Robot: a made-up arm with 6 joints.
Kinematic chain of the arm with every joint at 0, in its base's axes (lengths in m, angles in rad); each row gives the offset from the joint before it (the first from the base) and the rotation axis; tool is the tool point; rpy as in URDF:
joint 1: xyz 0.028 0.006 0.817 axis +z
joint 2: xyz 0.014 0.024 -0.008 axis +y
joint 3: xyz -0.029 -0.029 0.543 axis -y
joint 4: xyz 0 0.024 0.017 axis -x
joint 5: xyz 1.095 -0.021 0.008 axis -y
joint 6: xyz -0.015 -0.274 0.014 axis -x
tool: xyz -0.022 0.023 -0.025 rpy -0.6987 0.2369 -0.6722
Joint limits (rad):
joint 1: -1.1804..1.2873
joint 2: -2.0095..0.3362
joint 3: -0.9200..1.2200
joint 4: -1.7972..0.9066
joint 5: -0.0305..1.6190
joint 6: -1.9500..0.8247
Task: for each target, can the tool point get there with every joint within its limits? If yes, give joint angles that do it. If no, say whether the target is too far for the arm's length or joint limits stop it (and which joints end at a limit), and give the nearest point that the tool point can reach.
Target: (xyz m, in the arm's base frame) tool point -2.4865 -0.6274 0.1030
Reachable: no: too far | nearest point -1.5383 -0.3886 0.3678 | short by 1.013 m
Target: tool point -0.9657 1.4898 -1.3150
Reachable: no: too far | nearest point -0.8072 1.2531 0.1893 | short by 1.531 m
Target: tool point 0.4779 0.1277 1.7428
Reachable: yes | joints 0.6910 -0.9138 -0.1546 -0.6279 0.7302 -1.0685
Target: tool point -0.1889 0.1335 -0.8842
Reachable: no: joint limits stop it (at a limit: joint 1, joint 2, joint 3, joint 5, joint 6) | nearest point 0.0031 0.2774 0.1855 | short by 1.096 m
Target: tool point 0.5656 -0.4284 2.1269
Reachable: yes | joints -0.3660 -0.0809 0.8631 -0.4657 1.3748 -1.5902
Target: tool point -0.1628 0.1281 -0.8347
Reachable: no: joint limits stop it (at a limit: joint 1, joint 2, joint 3, joint 5, joint 6) | nearest point 0.0098 0.2735 0.1849 | short by 1.044 m
